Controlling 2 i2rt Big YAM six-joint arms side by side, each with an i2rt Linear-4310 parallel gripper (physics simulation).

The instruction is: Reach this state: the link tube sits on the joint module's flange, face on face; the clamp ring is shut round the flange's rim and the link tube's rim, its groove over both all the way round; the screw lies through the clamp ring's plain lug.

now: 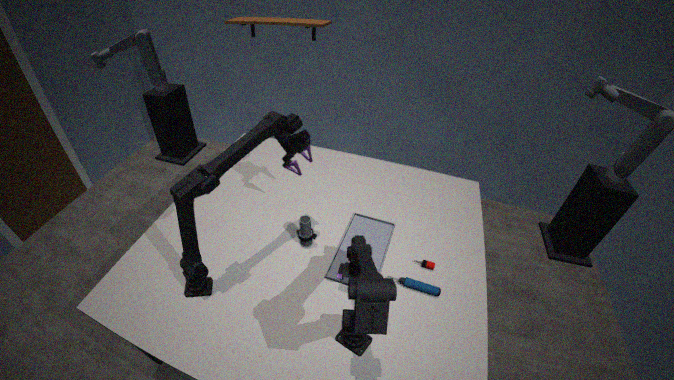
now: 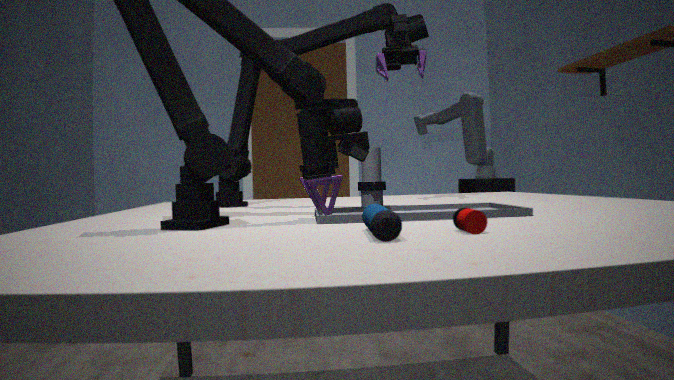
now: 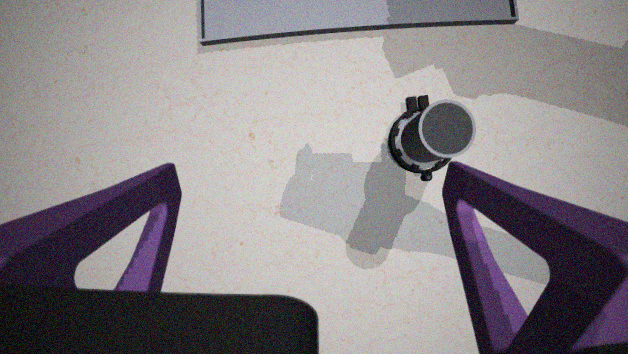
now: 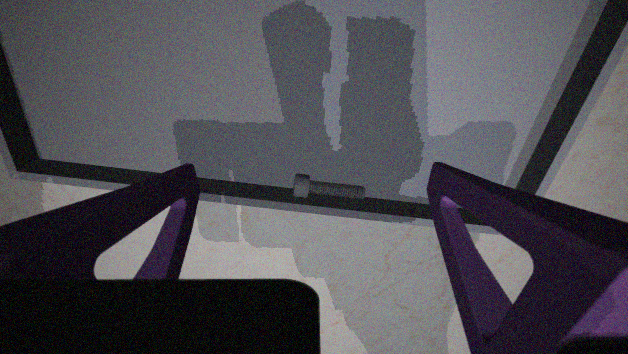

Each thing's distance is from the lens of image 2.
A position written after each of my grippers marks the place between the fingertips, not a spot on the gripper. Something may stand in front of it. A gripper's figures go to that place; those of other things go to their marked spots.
my left gripper [image 2: 405, 78]: 1.34 m
my right gripper [image 2: 324, 212]: 0.97 m
blue-handled screwdriver [image 2: 385, 225]: 0.60 m
